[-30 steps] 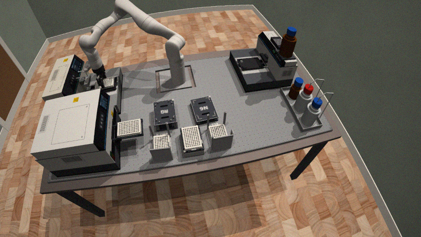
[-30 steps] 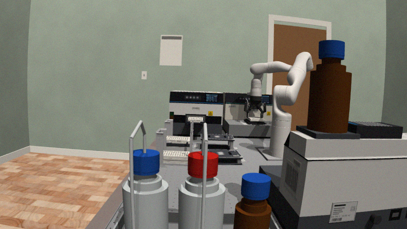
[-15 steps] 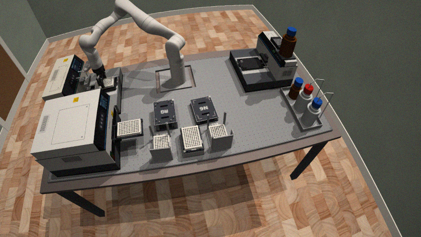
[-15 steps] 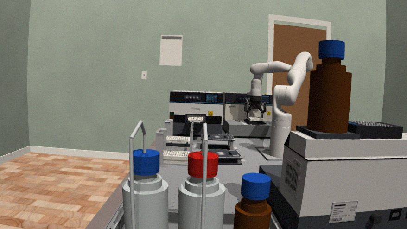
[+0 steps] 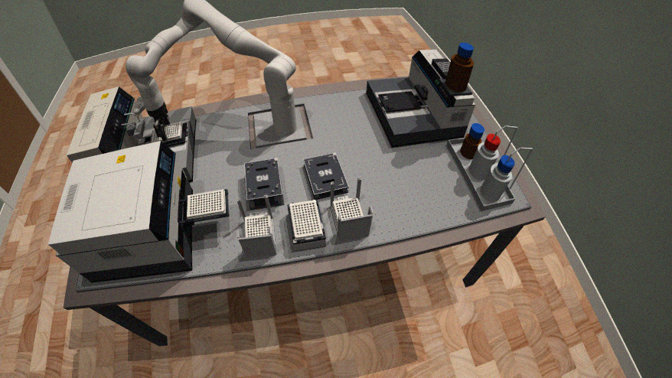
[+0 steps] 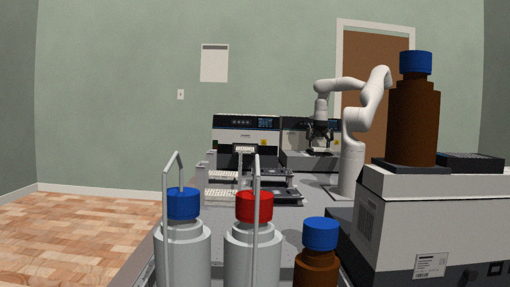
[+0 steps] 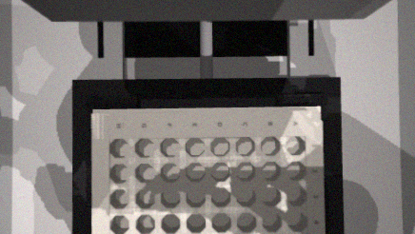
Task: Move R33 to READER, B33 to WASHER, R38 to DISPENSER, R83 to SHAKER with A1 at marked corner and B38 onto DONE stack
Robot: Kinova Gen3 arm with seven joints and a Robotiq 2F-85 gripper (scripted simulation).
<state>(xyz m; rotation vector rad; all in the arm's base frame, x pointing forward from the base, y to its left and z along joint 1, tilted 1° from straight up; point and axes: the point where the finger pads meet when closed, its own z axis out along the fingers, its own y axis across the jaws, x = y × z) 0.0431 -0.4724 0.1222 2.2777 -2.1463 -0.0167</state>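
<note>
Now: the washer nest 3 cm below my hand. From my hand the other things lie so: washer head 1 cm ahead, 10 cm to the right, 4 cm above; dark reader tray 37 cm ahead, 20 cm to the left, 1 cm below; reader housing 39 cm ahead, 10 cm to the right, 12 cm above.
</note>
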